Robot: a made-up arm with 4 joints.
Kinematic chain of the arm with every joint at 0, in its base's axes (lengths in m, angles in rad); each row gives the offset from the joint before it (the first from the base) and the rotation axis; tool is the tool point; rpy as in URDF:
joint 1: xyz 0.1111 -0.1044 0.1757 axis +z
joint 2: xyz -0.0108 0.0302 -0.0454 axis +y
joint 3: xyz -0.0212 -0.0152 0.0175 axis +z
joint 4: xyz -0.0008 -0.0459 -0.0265 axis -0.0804 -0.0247 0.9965
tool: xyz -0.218 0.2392 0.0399 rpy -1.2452 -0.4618 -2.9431
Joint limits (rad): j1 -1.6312..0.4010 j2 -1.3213..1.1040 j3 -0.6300..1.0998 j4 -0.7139..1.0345
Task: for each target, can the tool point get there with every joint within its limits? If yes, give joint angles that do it. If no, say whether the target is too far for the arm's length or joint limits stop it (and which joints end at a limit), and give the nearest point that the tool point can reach.
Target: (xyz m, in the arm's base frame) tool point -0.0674 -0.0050 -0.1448
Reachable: yes | joints 0.0124 -1.0920 -0.0518 0.4677
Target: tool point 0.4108 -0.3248 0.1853
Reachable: no: joint limits stop it (at a limit: joint 1, joint 3, joint 4) | nearest point 0.3458 -0.2452 0.1658 | short by 0.105 m
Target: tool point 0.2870 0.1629 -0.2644
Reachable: no: too far | nearest point 0.2392 0.0915 -0.1546 | short by 0.139 m
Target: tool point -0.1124 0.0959 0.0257
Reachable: yes | joints 0.1438 -0.6996 0.1254 -0.2363
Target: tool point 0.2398 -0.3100 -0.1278
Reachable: no: joint limits stop it (at a limit: joint 1, joint 2, joint 4) | nearest point 0.1274 -0.3605 -0.0987 | short by 0.127 m
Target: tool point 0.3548 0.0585 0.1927
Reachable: yes | joints -1.0758 0.5713 -0.2177 -0.4746
